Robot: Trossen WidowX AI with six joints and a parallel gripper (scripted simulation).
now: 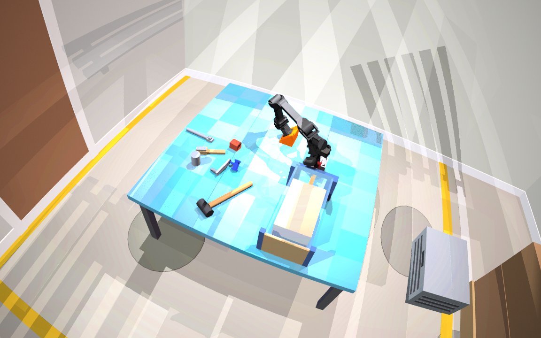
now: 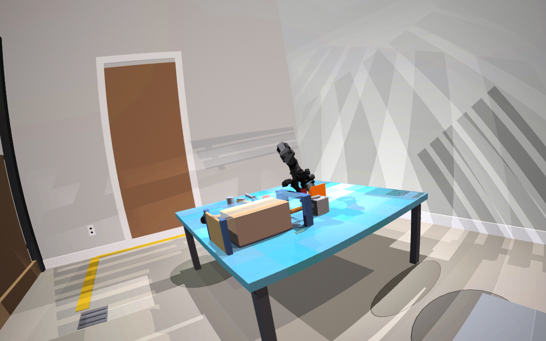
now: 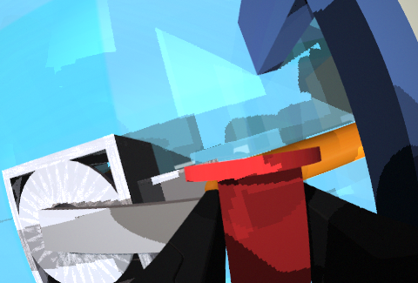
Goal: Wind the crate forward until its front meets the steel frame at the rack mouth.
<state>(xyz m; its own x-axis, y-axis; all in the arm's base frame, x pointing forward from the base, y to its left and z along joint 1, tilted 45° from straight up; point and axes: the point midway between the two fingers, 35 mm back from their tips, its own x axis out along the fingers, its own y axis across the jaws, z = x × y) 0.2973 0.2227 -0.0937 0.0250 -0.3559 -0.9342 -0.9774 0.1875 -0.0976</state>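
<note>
My gripper tip is 40 mm past the winch handle, 10 mm to the left of it and 30 mm above it. Also, from my gripper tip: clear-panelled cubby 300 mm ahead, 20 mm to the right, 20 mm below; red knob 10 mm to the right; grey winch 120 mm behind, 100 mm below.
</note>
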